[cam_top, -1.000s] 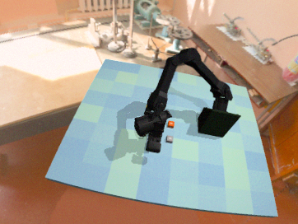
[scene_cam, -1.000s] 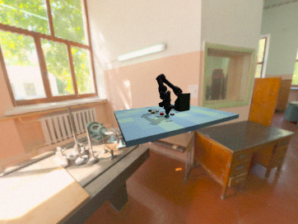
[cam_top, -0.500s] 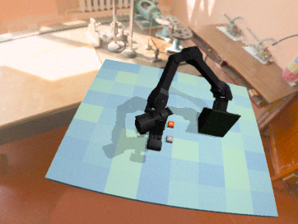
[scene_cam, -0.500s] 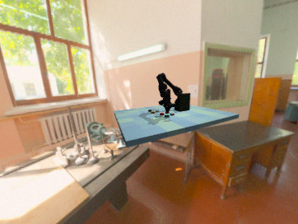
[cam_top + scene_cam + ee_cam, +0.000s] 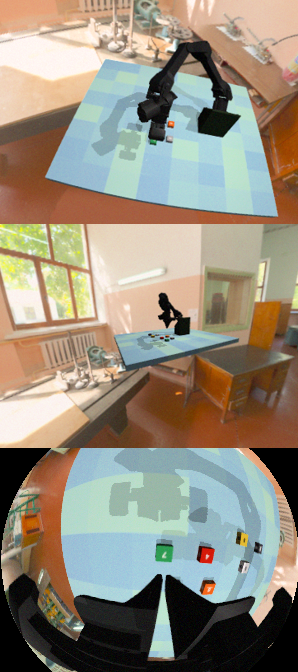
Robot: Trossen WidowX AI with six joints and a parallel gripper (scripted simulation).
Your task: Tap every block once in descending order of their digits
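Now: the orange block 7 cm behind my gripper tip, 14 cm to the right of it and 12 cm below it. Also, from my gripper tip: green block (1 cm to the right, 12 cm below); red block (1 cm ahead, 10 cm to the right, 12 cm below); grey block (8 cm behind, 5 cm to the right, 12 cm below).
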